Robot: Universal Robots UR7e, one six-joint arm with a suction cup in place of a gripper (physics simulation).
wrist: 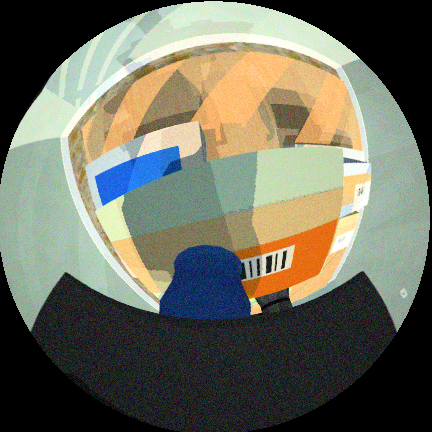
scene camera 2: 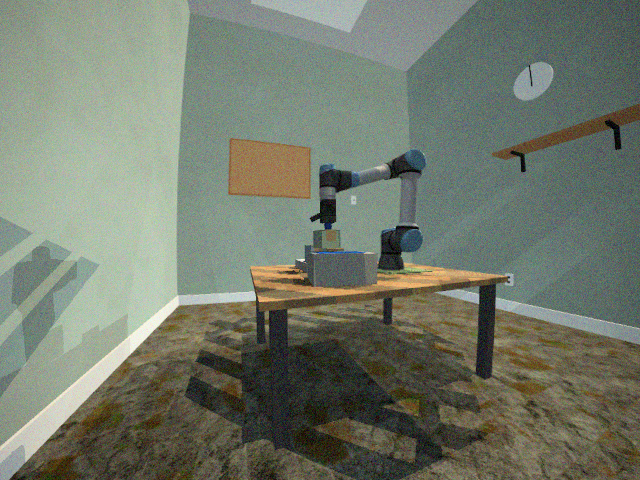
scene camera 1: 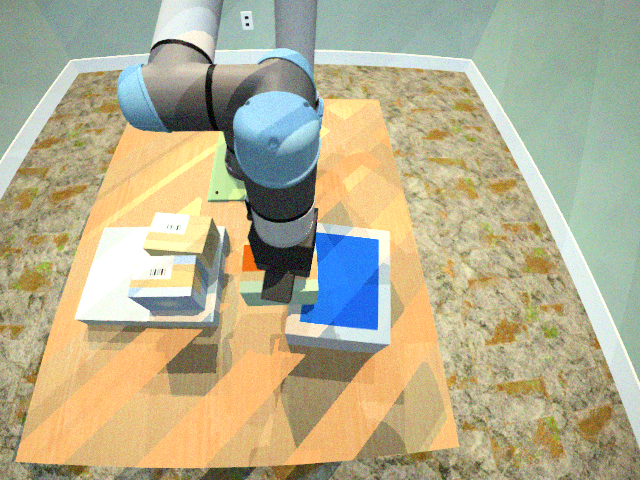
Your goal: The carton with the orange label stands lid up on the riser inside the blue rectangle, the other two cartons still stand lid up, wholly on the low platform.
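Places are measured from the arm's base along level axes (x ahead, y left, z up), in millimetres.
Where they show: hand, its tool point: (wrist: pixel 209 253) (scene camera 2: pixel 327 232); arm's base, origin of its link: (scene camera 2: pixel 390 268).
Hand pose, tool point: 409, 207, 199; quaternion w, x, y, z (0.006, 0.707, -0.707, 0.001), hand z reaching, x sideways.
Each offset is from my tool point to the top centre of the thing, as dx, dy, dz. Level surfaces: height alone.
My gripper, a blue suction cup (scene camera 2: pixel 327 225) (wrist: pixel 207 275), is shut on the lid of the carton with the orange label @(+6, -13, +13) (scene camera 1: pixel 250 293) (scene camera 2: pixel 320 238) (wrist: pixel 300 175). This carton is lid up and roughly level. In scene camera 1 it overlaps the left edge of the riser @(-33, +103, -86) (scene camera 1: pixel 384 289) (scene camera 2: pixel 336 269) (wrist: pixel 175 135) and of the blue rectangle @(-33, +103, -86) (scene camera 1: pixel 351 279) (wrist: pixel 115 180). In scene camera 2 its underside appears close to the riser's top height; any gap is unclear. A tan carton @(-75, -265, -78) (scene camera 1: pixel 201 229) (wrist: pixel 346 225) and a blue-and-tan carton @(+34, -249, -60) (scene camera 1: pixel 170 302) (wrist: pixel 353 184) stand lid up on the low platform @(-4, -334, -158) (scene camera 1: pixel 113 268).
The wooden table @(dz -206) (scene camera 1: pixel 237 413) (scene camera 2: pixel 289 294) carries the platform at the left and the riser at the right in scene camera 1. A green base plate (scene camera 1: pixel 222 180) lies behind them. The arm (scene camera 1: pixel 276 139) (scene camera 2: pixel 374 174) reaches over from the back and hides part of the held carton.
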